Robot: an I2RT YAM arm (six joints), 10 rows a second.
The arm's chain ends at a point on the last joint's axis. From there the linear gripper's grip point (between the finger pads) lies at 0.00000 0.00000 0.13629 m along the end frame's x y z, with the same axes.
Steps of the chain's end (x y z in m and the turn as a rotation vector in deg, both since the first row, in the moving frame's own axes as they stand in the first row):
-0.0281, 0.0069, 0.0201, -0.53, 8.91, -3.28
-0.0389, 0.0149, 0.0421, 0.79, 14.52, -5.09
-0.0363, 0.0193, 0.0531, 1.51, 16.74, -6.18
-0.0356, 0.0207, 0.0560, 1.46, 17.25, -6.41
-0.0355, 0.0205, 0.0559, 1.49, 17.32, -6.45
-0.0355, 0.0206, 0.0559, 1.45, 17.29, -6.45
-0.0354, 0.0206, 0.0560, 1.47, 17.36, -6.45
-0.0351, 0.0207, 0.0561, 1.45, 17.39, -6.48
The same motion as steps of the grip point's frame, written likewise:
-0.0070, 0.0075, 0.0185, -0.53, 8.91, -3.28
-0.0049, 0.0115, 0.0377, 0.79, 14.52, -5.09
0.0027, 0.0136, 0.0473, 1.51, 16.74, -6.18
0.0045, 0.0150, 0.0498, 1.46, 17.25, -6.41
0.0048, 0.0147, 0.0497, 1.49, 17.32, -6.45
0.0047, 0.0149, 0.0497, 1.45, 17.29, -6.45
0.0050, 0.0149, 0.0498, 1.47, 17.36, -6.45
0.0053, 0.0150, 0.0498, 1.45, 17.39, -6.48

